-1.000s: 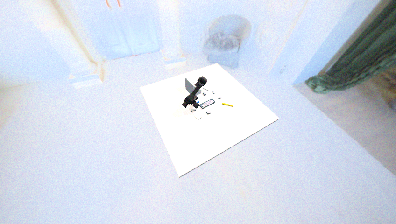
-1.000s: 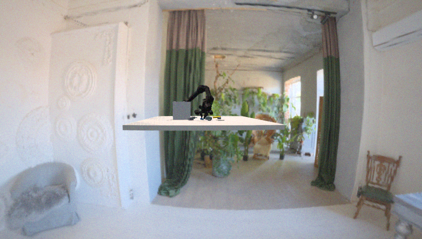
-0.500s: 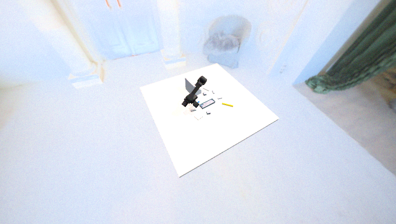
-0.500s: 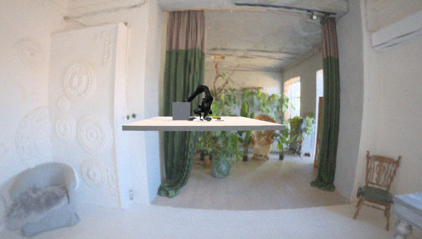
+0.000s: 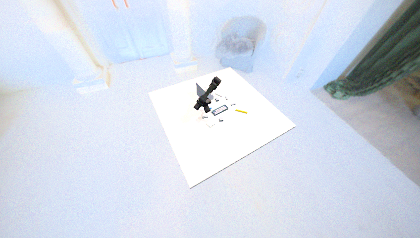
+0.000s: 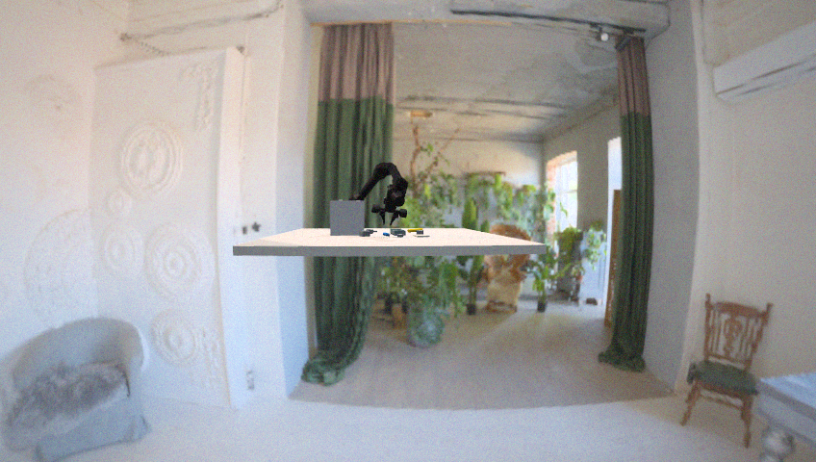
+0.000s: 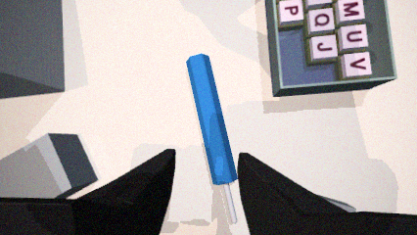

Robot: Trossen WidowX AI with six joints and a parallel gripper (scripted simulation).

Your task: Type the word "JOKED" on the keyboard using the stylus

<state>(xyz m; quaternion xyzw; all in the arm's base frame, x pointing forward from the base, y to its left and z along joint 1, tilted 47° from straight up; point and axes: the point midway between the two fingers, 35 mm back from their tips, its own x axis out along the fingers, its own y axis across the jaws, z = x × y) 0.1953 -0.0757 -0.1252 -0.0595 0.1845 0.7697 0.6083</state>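
The blue stylus is 50 mm below my gripper tip and 10 mm to the right of it. From my gripper tip the other things lie so: J key: 70 mm to the left, 70 mm ahead, 50 mm below; yellow stick: 360 mm to the left, 190 mm ahead, 50 mm below; beige pad: 180 mm ahead, 60 mm below, 50 mm to the right.
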